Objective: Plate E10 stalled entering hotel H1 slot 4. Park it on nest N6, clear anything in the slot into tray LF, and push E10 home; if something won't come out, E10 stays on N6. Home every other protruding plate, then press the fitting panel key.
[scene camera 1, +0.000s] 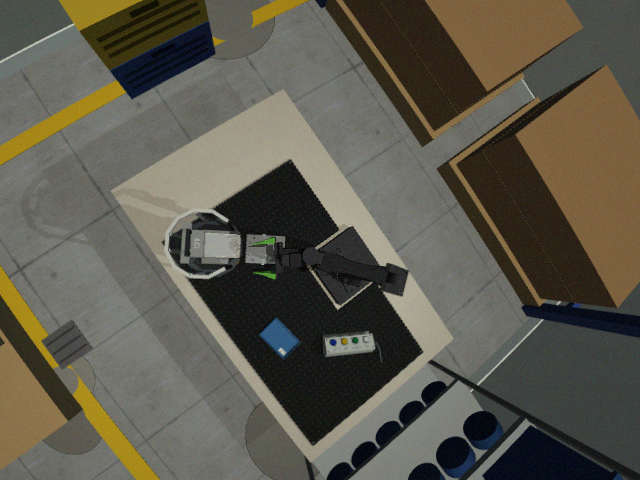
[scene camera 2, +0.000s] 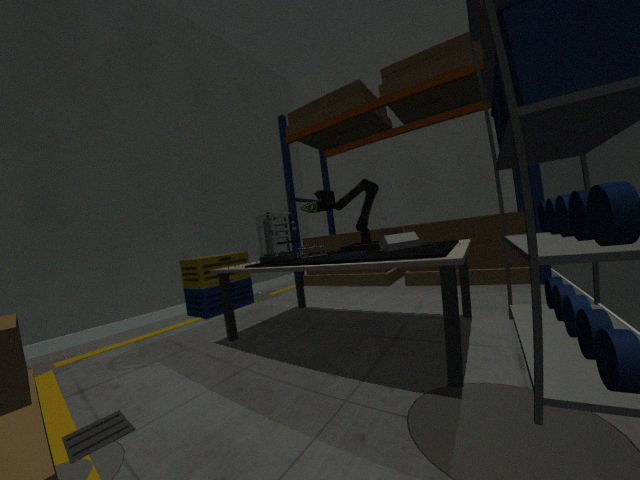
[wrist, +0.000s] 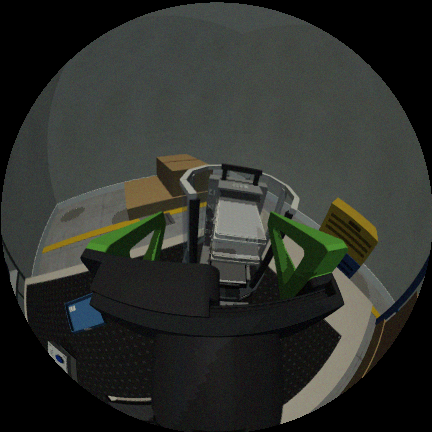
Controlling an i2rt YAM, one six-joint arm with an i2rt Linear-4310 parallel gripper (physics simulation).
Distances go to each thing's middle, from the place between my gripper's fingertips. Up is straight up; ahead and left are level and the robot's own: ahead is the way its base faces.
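Scene:
Positions counted from my hand: round plate rack (scene camera 1: pixel 184 241) 16 cm below, 13 cm ahead, 13 cm to the right; grey metal plate (scene camera 1: pixel 257 252) 26 cm below, 1 cm to the right, 6 cm behind; blue pad (scene camera 1: pixel 275 334) far below, far to the left, a little ahead.

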